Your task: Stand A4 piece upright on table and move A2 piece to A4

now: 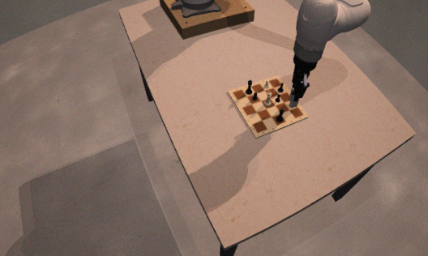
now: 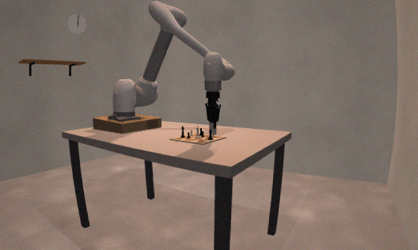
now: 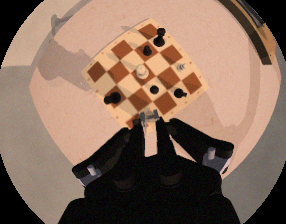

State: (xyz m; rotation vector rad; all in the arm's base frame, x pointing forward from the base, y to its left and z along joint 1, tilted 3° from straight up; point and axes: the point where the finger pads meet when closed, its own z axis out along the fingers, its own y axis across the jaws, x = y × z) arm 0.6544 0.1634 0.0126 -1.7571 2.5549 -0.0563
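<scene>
Now: hand 8 cm to the left of the chessboard, 5 cm above it and 3 cm past it. Round my hand: small white piece 11 cm behind, 5 cm to the right, 3 cm below.
</scene>
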